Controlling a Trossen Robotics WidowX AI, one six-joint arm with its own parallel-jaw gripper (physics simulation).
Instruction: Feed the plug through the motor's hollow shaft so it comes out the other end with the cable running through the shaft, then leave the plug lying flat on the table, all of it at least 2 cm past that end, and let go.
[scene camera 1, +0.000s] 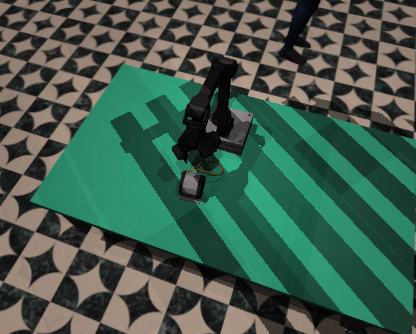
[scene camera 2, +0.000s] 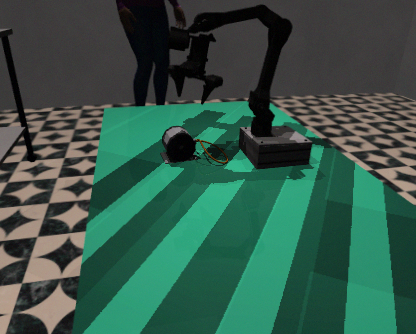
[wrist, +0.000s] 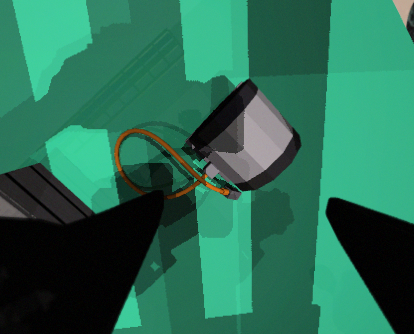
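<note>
The motor, a grey cylinder with dark ends, lies on its side on the green table. The orange cable makes a loop beside the motor, on the robot base's side. The plug, a small dark grey block at the cable's end, shows in the wrist view close beside the motor's lower side, outside the shaft. A small light block also shows by the motor there. The shaft's openings cannot be made out. My gripper is wide open and empty, above the motor and plug.
The robot base stands beyond the cable loop from the motor. A person stands beyond the table. A dark frame leg stands at the left in scene camera 2. Dark shadow bands cross the table.
</note>
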